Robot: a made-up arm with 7 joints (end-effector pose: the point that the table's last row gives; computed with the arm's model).
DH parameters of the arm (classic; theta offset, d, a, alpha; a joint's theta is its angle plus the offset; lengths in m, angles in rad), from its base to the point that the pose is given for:
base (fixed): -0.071 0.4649 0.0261 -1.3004
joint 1: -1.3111 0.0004 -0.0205 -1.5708
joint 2: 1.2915 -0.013 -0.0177 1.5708
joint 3: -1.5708 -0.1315 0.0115 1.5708
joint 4: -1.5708 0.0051 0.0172 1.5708
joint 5: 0 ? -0.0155 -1.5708
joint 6: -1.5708 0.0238 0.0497 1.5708
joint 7: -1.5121 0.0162 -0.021 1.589
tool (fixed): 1.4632 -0.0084 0 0
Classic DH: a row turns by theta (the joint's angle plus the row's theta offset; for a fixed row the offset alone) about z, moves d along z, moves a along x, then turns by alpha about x.
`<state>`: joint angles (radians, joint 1 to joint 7).
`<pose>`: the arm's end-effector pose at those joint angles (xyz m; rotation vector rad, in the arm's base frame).
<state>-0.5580 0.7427 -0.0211 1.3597 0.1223 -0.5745 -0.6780</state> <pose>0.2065 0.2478 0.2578 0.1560 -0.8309 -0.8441</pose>
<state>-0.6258 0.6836 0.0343 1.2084 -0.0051 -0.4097 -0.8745</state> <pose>0.2440 0.2319 0.2709 -0.0509 -0.9646 -0.7828</pose>
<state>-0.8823 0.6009 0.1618 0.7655 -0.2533 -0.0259 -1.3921</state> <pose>0.3276 0.1766 0.3801 -0.6473 -1.3722 -0.9986</pose>
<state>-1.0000 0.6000 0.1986 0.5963 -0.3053 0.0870 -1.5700</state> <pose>0.3360 0.1546 0.4447 -0.8000 -1.4860 -1.2344</pose>
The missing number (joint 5, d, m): 0.1786
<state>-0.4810 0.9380 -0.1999 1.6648 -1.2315 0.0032 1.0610</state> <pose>0.0260 0.3279 0.2956 1.7187 0.0589 1.2216</pose>
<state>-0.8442 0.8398 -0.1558 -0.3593 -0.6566 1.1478 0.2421</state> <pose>0.2603 0.0467 0.4996 0.4150 -1.2351 -0.5026</pose>
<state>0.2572 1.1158 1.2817 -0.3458 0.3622 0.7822 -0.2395</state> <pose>0.0922 0.1712 0.6138 1.8755 -0.8555 -0.0652</pose>
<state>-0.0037 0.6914 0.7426 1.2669 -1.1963 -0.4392 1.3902</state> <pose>-0.0689 0.2701 0.2522 1.7833 0.2768 2.1800</pose>
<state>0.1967 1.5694 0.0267 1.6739 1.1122 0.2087 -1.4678</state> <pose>-0.0349 0.3844 0.4862 0.1403 1.5410 0.1158</pose>
